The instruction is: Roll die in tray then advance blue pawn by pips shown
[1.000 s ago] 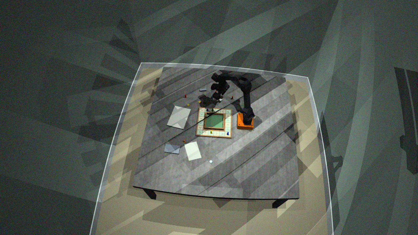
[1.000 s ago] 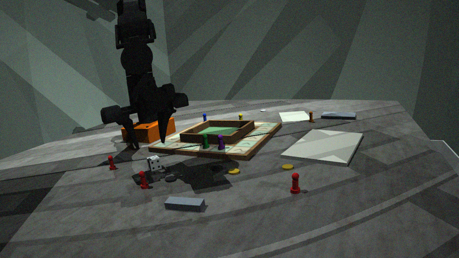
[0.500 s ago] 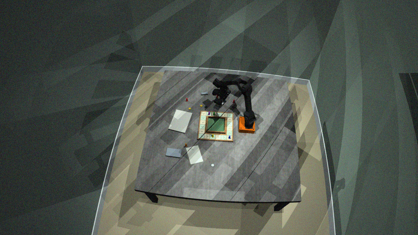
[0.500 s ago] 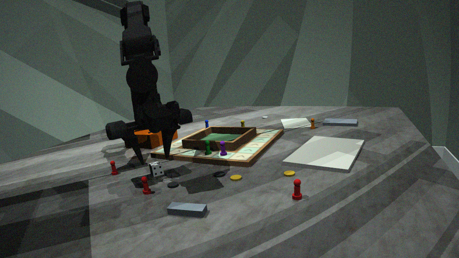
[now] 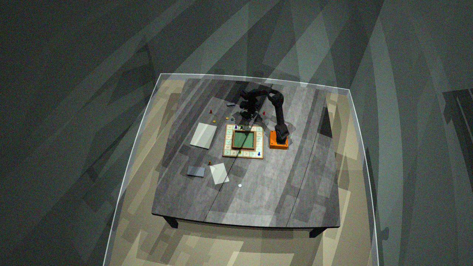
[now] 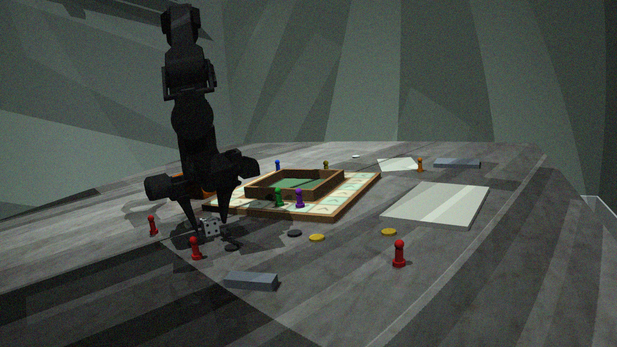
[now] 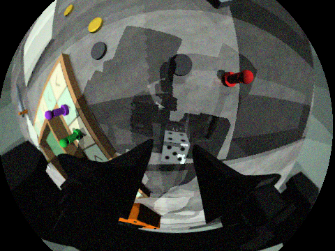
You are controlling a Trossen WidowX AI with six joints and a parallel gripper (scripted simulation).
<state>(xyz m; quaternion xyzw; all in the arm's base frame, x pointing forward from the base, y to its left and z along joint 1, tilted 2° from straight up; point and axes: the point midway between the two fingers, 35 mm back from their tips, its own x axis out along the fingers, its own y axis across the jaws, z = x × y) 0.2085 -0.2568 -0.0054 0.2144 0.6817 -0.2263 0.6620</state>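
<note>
Right now my gripper tip is right at the white die. Also, from my gripper tip: green pawn (7 cm ahead, 12 cm to the left, 2 cm above); then grey block (15 cm ahead, 13 cm to the right); then purple pawn (12 cm ahead, 11 cm to the left, 2 cm above).
</note>
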